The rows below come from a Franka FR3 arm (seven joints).
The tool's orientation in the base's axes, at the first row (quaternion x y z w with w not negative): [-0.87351, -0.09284, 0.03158, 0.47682]
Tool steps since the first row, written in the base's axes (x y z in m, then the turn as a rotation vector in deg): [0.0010, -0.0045, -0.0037, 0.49, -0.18, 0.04]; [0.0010, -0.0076, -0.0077, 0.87, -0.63, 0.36]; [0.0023, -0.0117, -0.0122, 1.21, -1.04, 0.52]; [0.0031, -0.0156, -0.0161, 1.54, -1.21, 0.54]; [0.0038, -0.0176, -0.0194, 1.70, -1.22, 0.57]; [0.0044, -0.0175, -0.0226, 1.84, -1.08, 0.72]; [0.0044, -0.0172, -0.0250, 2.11, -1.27, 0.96]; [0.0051, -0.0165, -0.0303, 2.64, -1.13, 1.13]
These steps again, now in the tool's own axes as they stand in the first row. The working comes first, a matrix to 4 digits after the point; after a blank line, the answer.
The tool's axes in the first row as the columns of a matrix, in the base's axes (used below as rounded here):
[0.9808, 0.1321, -0.1437]
[0.1923, -0.5280, 0.8272]
[0.0334, -0.8389, -0.5433]

[0.0000, 0.0056, -0.0019, 0.45, 0.13, -0.24]; [-0.0007, 0.0106, -0.0022, 0.74, 0.15, -0.84]; [-0.0004, 0.0167, -0.0034, 1.00, 0.27, -1.32]; [-0.0005, 0.0222, -0.0046, 1.30, 0.39, -1.52]; [-0.0003, 0.0261, -0.0046, 1.45, 0.39, -1.56]; [0.0002, 0.0288, -0.0028, 1.62, 0.21, -1.55]; [0.0002, 0.0306, -0.0013, 1.86, 0.14, -1.88]; [0.0008, 0.0348, 0.0021, 2.41, 0.00, -1.93]
